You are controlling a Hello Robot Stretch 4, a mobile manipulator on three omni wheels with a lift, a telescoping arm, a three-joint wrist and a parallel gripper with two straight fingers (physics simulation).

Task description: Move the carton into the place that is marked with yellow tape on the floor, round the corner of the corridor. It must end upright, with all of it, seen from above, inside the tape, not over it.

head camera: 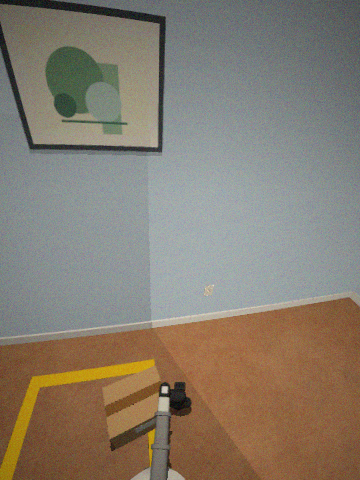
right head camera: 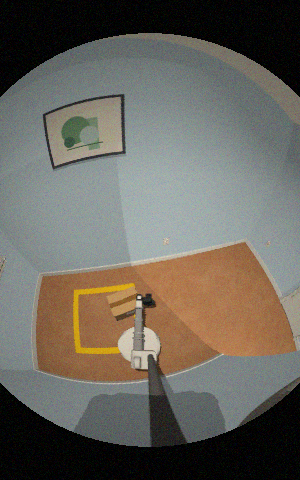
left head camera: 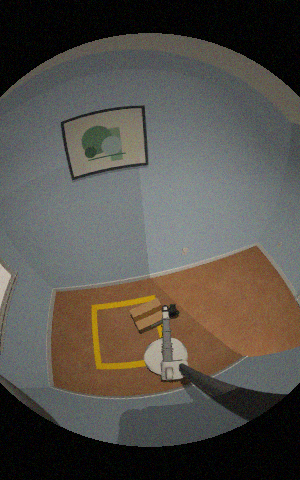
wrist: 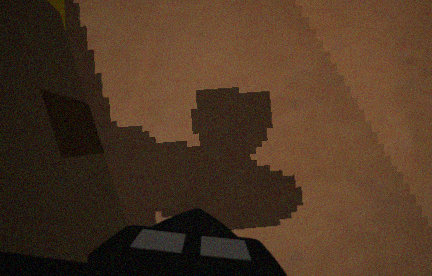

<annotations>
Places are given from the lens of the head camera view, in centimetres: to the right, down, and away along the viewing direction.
framed picture (head camera: 82, 82): -36, -58, 67
</annotations>
